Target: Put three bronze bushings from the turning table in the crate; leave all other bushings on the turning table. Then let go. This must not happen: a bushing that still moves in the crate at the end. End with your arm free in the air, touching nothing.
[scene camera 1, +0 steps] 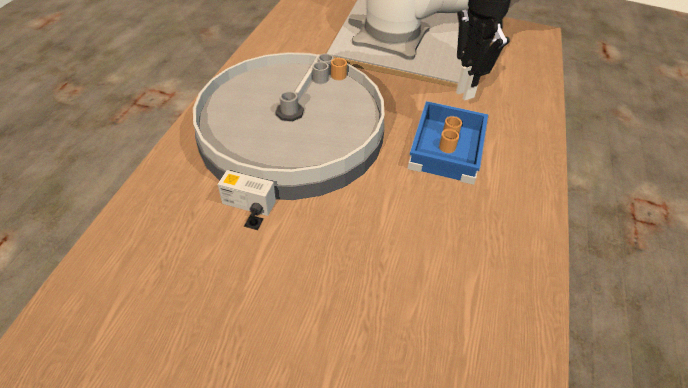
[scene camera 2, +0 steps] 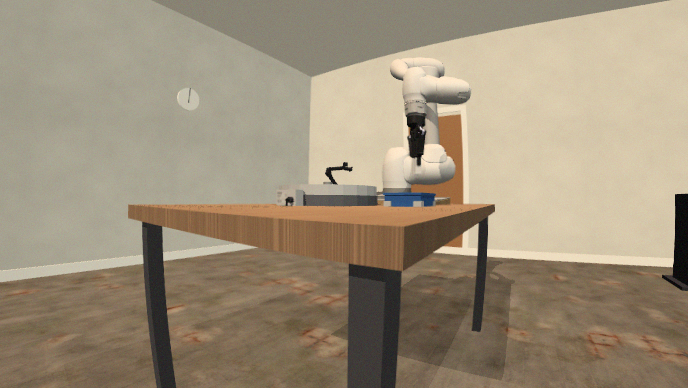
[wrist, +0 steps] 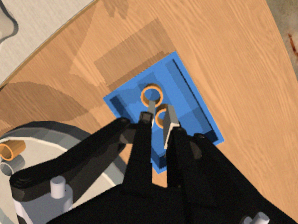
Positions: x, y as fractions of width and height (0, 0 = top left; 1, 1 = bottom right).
Labels:
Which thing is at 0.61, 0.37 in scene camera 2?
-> The gripper.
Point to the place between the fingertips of the gripper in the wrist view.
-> At 0.54, 0.50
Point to a crate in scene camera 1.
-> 0.68, 0.38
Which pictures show the gripper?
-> Scene camera 1, scene camera 2 and the wrist view: all of them.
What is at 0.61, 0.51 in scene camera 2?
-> A crate.

